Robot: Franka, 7 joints.
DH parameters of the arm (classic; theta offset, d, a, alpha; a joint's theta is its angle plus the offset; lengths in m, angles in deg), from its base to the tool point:
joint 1: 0 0.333 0 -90
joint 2: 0 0 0 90
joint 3: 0 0.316 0.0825 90
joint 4: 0 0 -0.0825 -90
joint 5: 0 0.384 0 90
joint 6: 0 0 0.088 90
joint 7: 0 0.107 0 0
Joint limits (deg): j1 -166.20..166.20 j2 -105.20..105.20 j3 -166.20..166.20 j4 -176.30..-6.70 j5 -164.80..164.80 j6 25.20..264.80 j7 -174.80..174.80
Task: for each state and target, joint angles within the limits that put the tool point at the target. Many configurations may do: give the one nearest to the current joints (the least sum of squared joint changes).
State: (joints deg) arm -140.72 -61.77 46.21 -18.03 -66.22 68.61 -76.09
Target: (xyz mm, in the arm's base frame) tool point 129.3 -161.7 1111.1
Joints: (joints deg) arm -152.74 -23.88 51.69 -36.18 -66.43 94.14 -76.09
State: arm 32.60 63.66 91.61 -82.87 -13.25 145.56 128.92
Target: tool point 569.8 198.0 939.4
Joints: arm -8.38 47.00 103.99 -35.98 -13.52 156.51 128.92
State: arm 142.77 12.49 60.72 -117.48 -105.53 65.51 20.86
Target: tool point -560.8 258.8 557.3
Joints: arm 126.49 17.04 46.40 -99.37 -110.68 69.54 20.86
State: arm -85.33 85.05 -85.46 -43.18 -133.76 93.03 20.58
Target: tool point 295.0 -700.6 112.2
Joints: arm -48.80 105.20 -62.74 -41.14 -138.31 66.89 20.58
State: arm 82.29 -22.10 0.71 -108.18 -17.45 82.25 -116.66
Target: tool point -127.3 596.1 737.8
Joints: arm 93.95 6.10 11.04 -74.42 -18.55 110.14 -116.66
